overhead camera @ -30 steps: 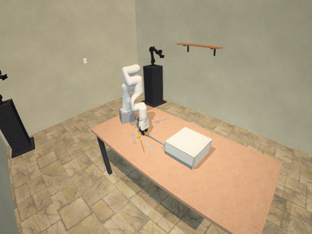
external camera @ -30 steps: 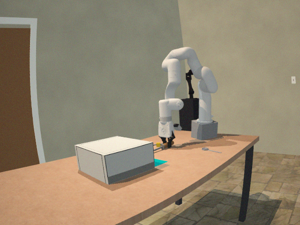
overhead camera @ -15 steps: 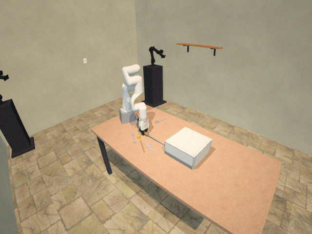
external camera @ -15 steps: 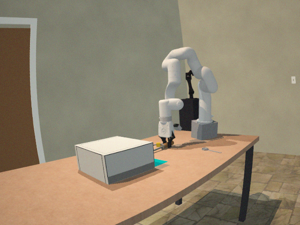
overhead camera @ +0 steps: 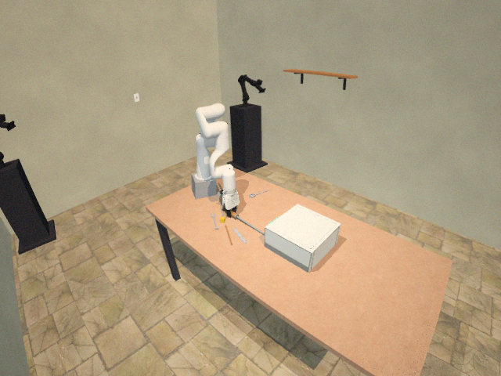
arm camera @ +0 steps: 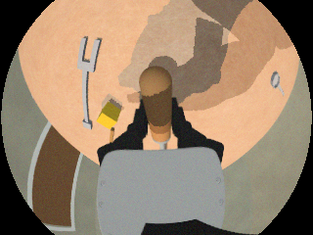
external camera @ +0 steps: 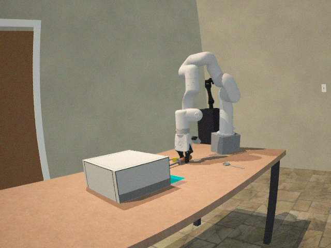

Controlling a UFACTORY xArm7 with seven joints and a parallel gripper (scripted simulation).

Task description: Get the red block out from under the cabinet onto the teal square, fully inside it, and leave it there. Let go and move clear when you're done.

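Now: the yellow cube 10 mm ahead of my hand, 80 mm to the right of it and 10 mm below it. The rest, counted from my hand: thin wooden stick: 140 mm ahead, 130 mm to the right, 20 mm below; then wrench: 20 mm behind, 110 mm to the right, 20 mm below; then long tool: 130 mm ahead, 50 mm to the left, 10 mm below.
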